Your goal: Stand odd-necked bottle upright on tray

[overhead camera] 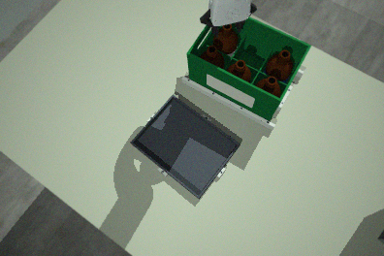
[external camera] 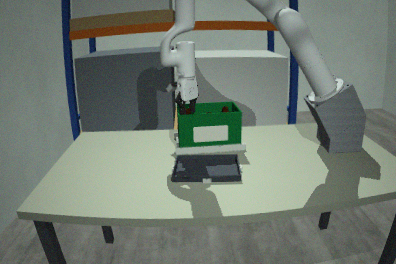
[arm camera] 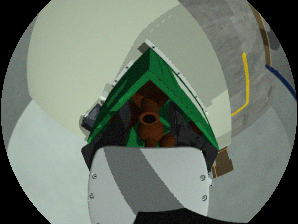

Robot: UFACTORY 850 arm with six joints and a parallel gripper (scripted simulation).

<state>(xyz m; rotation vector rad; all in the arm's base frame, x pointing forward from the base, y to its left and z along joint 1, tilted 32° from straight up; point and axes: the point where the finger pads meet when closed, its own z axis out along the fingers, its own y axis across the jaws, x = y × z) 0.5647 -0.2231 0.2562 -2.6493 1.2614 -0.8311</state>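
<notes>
Now: hand 8 cm past the green crate, 6 cm to the right of it and 7 cm above it. From my hand the other things lie so: dark grey tray: 32 cm to the left, 15 cm below.
</notes>
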